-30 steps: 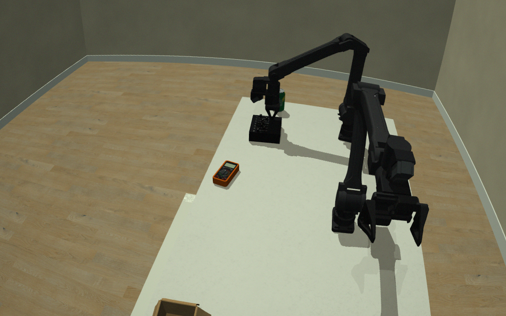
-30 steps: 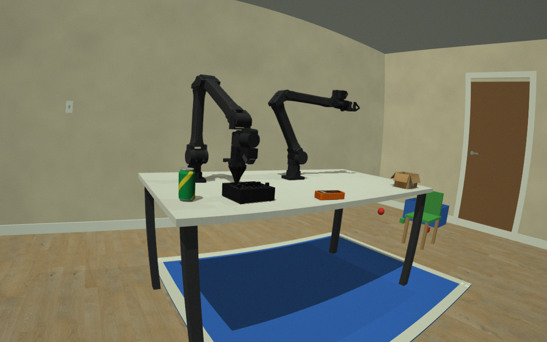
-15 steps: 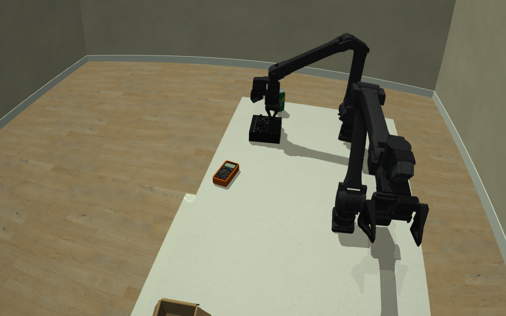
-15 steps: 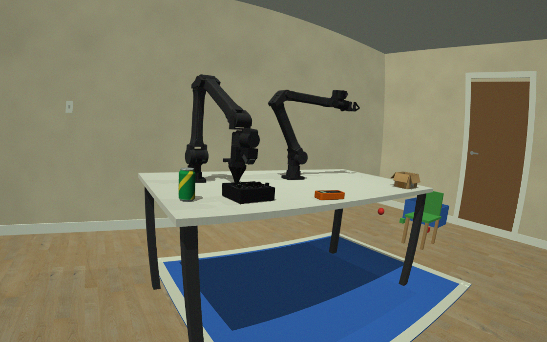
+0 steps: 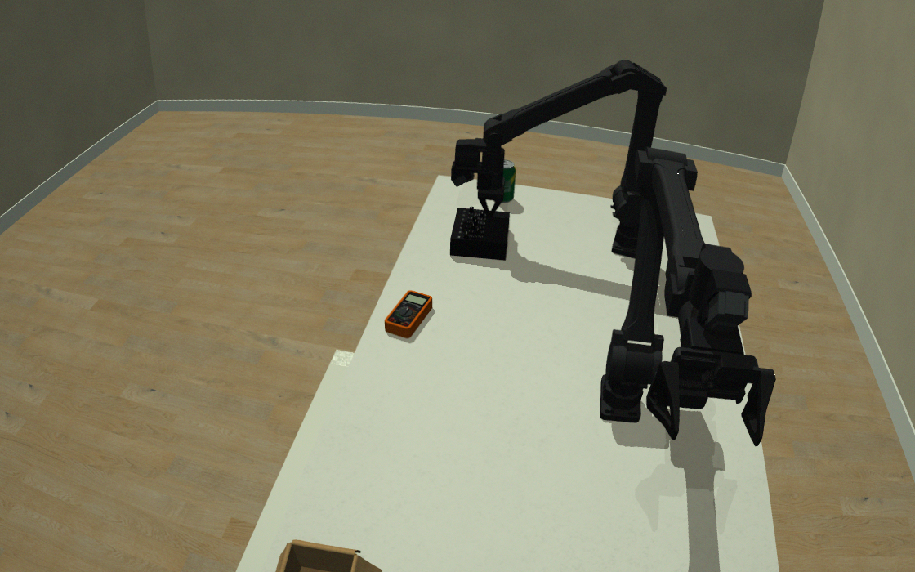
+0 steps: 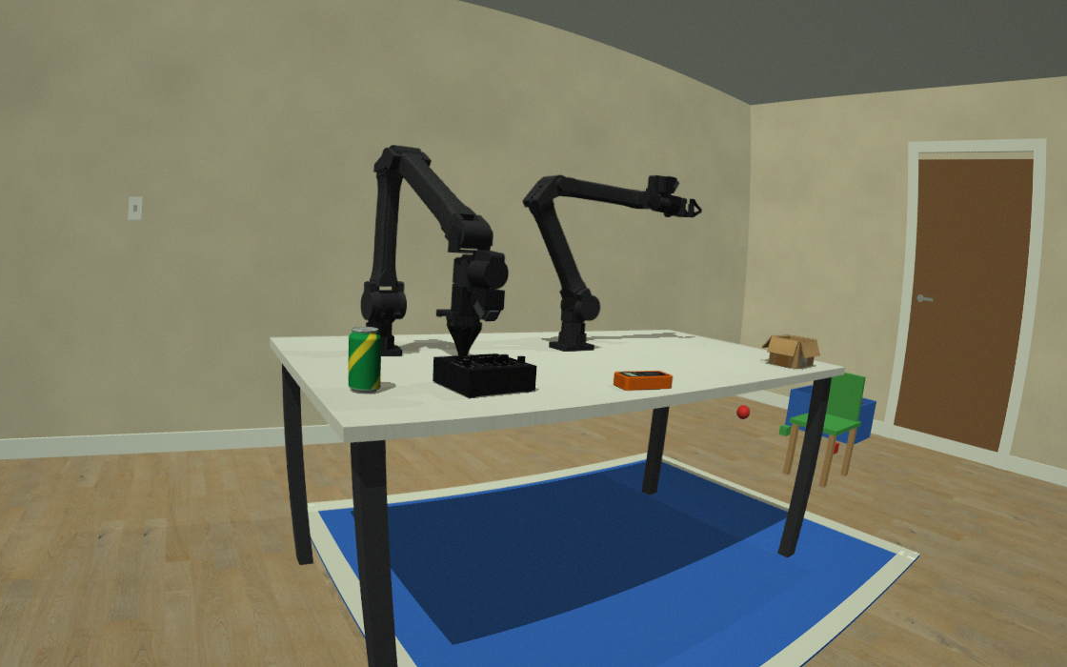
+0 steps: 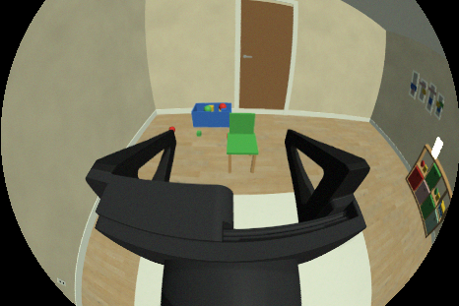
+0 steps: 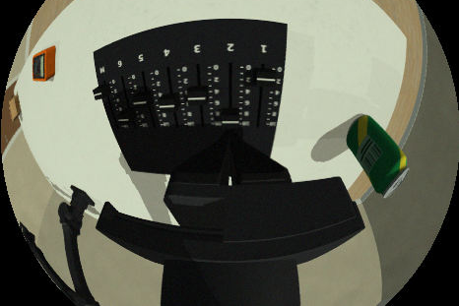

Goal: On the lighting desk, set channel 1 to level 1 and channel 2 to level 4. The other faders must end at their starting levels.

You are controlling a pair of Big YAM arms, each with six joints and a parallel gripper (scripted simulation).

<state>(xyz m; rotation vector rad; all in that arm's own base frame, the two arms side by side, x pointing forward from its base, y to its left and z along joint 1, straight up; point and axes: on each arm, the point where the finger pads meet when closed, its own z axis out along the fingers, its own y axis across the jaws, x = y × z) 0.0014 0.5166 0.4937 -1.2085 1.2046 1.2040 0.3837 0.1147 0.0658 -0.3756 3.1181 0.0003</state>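
The channel 1 fader cap lies 50 mm ahead of my right hand and 20 mm to the right of it. The rest, counted from my right hand: orange multimeter (400 mm to the left, 100 mm ahead, 50 mm below); channel 2 fader cap (20 mm ahead); can (210 mm to the right).
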